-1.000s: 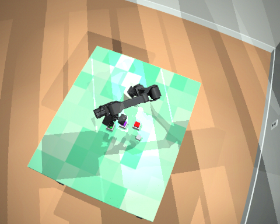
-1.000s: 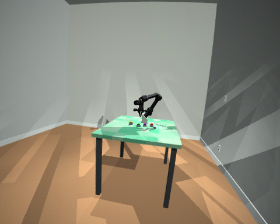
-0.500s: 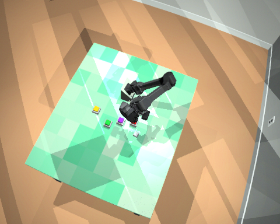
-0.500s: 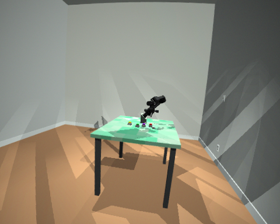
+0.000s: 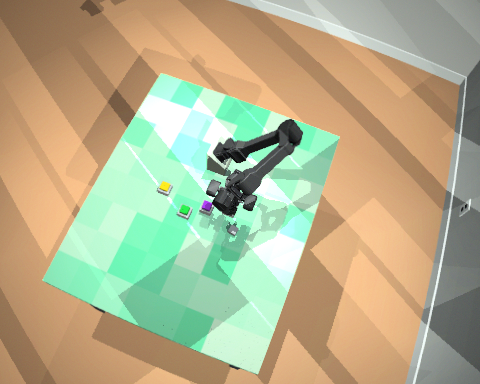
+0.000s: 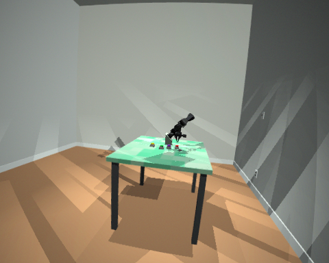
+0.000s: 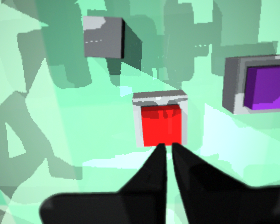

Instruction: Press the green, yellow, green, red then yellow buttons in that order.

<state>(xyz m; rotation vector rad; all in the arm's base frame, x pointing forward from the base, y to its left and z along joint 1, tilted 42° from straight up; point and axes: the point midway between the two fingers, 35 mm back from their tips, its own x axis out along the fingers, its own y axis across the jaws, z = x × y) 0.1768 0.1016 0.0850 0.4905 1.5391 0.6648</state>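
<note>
Now: gripper tip 4 cm above the red button. Round my gripper tip: small block 7 cm ahead, 6 cm below, 5 cm to the left; green button 15 cm to the right, 9 cm ahead, 4 cm below; purple button 8 cm to the right, 4 cm below, 3 cm ahead.
</note>
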